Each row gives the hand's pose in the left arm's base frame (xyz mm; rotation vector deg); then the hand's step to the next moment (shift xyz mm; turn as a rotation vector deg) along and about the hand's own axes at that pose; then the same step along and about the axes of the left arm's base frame.
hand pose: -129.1 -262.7 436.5 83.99 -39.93 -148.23
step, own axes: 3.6 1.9 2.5 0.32 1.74 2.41
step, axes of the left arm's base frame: -4.3 -1.9 -0.9 -2.43 -0.82 1.54
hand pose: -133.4 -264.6 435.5 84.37 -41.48 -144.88
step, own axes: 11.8 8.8 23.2 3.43 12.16 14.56
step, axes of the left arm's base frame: -26.9 -3.9 4.3 -15.65 -6.89 8.90
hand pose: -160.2 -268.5 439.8 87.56 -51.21 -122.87
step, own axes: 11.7 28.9 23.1 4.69 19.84 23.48
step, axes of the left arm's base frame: -27.7 -21.8 16.2 -24.95 -10.77 15.11
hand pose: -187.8 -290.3 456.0 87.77 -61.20 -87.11
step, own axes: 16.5 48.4 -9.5 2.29 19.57 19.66
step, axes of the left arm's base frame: 5.5 -35.0 38.0 -21.04 -8.70 16.02
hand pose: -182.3 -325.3 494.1 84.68 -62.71 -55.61
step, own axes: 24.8 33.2 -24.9 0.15 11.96 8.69
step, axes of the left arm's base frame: 25.3 -20.0 36.0 -10.02 -3.26 10.37
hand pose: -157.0 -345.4 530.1 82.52 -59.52 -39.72
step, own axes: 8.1 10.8 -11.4 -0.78 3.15 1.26
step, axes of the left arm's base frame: 11.3 -1.4 13.5 -2.09 0.33 2.77
